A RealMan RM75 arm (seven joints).
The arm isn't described. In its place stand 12 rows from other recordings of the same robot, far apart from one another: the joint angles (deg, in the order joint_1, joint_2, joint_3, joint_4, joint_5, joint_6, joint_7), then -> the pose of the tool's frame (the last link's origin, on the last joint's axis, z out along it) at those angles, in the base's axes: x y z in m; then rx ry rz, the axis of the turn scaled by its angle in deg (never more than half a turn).
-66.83 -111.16 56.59 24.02 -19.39 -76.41 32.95 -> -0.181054, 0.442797, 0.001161, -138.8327, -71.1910, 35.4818
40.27 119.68 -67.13 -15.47 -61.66 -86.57 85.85 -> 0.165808, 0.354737, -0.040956, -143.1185, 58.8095, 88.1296
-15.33 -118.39 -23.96 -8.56 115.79 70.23 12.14 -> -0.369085, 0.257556, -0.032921, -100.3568, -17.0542, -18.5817
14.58 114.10 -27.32 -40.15 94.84 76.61 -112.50 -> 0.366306, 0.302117, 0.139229, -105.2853, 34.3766, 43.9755
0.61 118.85 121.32 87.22 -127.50 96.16 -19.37 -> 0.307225, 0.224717, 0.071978, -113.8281, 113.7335, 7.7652
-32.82 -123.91 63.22 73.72 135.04 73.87 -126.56 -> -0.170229, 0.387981, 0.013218, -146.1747, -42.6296, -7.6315
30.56 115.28 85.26 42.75 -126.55 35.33 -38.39 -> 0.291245, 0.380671, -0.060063, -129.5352, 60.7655, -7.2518
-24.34 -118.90 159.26 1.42 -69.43 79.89 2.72 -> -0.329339, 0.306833, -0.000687, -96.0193, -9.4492, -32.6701
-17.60 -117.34 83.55 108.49 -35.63 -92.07 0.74 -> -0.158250, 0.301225, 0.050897, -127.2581, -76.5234, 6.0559
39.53 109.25 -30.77 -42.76 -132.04 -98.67 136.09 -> 0.256435, 0.367762, 0.085045, -139.3330, 99.5300, 27.4110
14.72 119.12 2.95 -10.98 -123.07 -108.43 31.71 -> 0.318226, 0.204042, -0.000932, -120.7299, 18.4894, 65.9005
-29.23 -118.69 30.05 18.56 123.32 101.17 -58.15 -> -0.270535, 0.259521, -0.040837, -165.1165, -28.8847, -57.3947
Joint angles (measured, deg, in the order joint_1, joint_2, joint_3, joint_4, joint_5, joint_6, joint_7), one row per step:
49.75, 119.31, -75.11, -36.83, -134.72, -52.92, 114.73
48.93, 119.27, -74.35, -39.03, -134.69, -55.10, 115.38
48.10, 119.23, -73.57, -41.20, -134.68, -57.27, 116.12
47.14, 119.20, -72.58, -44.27, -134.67, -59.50, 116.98
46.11, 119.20, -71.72, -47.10, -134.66, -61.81, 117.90
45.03, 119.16, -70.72, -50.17, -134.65, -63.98, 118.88
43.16, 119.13, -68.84, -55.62, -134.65, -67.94, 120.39
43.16, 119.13, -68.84, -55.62, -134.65, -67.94, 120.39
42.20, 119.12, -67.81, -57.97, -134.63, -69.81, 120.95
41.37, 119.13, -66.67, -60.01, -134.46, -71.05, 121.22
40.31, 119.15, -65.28, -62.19, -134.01, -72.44, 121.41
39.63, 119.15, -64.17, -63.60, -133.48, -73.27, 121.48
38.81, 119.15, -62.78, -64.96, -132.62, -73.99, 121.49
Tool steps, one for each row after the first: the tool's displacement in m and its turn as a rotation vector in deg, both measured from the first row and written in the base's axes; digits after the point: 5 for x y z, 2 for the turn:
-0.00277, -0.00162, 0.00460, -0.38, 1.13, -0.48
-0.00510, -0.00343, 0.00948, -0.73, 2.22, -1.05
-0.00999, -0.00388, 0.01710, -0.51, 3.56, -1.20
-0.01315, -0.00582, 0.02397, -0.56, 4.72, -1.60
-0.01642, -0.00712, 0.03256, -0.20, 5.92, -1.92
-0.02164, -0.01049, 0.04856, 0.40, 7.77, -2.27
-0.02164, -0.01049, 0.04856, 0.40, 7.77, -2.27
-0.02221, -0.01286, 0.05621, 0.67, 8.57, -2.62
-0.02280, -0.01398, 0.06392, 1.40, 9.47, -2.73
-0.02239, -0.01593, 0.07266, 2.23, 10.69, -2.99
-0.02231, -0.01690, 0.07920, 2.97, 11.77, -3.14
-0.02135, -0.01794, 0.08665, 3.98, 13.28, -3.46

